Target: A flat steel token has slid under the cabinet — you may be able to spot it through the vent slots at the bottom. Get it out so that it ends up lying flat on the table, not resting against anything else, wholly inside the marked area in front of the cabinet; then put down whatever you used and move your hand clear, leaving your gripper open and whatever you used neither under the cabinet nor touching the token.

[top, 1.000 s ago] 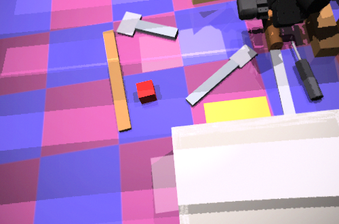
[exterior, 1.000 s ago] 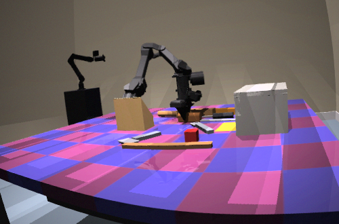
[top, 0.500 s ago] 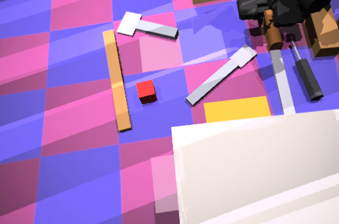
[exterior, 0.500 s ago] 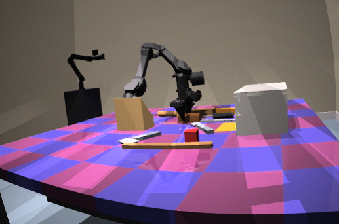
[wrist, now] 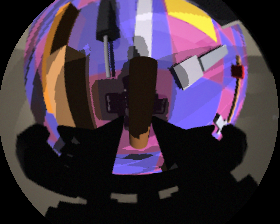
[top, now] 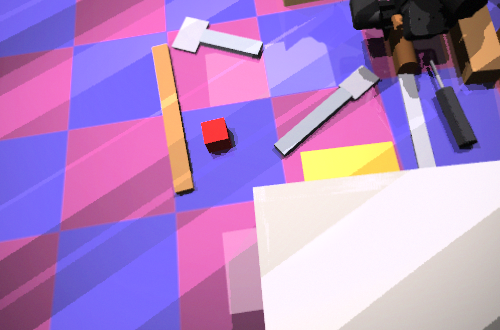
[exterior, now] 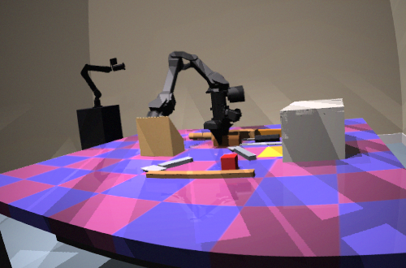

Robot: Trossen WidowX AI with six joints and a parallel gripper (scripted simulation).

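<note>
My gripper tip is 14 cm short of the black screwdriver and 2 cm to the right of it. From my gripper tip the other things lie so: grey t-shaped tool 10 cm behind, 33 cm to the right; wooden block 5 cm behind, 13 cm to the left, 1 cm above; grey paddle-ended bar 9 cm ahead, 15 cm to the right.
</note>
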